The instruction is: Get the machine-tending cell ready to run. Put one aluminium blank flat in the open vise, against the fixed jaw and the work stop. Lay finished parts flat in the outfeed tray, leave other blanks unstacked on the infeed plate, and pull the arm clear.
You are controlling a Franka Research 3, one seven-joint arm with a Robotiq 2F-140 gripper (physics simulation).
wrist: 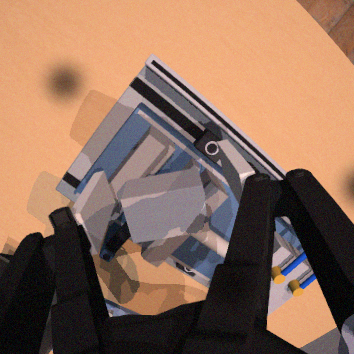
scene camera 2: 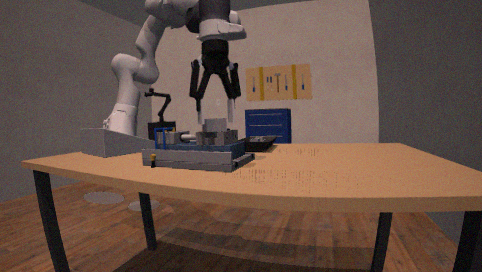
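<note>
A grey aluminium blank [scene camera 2: 216, 125] [wrist: 165, 207] sits skewed on top of the vise jaws and sticks up above them. The vise [scene camera 2: 228, 136] [wrist: 136, 159] stands on a grey and blue base; the blank and fingers hide part of its opening. My gripper [scene camera 2: 215, 119] [wrist: 163, 172] is partly closed but open, one pale fingertip on each side of the blank's upper part, with gaps to it. The dark outfeed tray [scene camera 2: 263, 145] stands behind the vise base with grey parts in it. A strip of blue plate [wrist: 119, 308] shows low in the wrist view; its contents are hidden.
The vise base [scene camera 2: 187, 158] [wrist: 102, 132] has a slotted rail with a black clamp [wrist: 207, 142]. Blue pipes [scene camera 2: 161, 131] [wrist: 294, 264] with yellow ends rise at the cylinder end. The grey robot pedestal [scene camera 2: 104, 143] is at the table's left. A blue cabinet [scene camera 2: 268, 125] stands behind.
</note>
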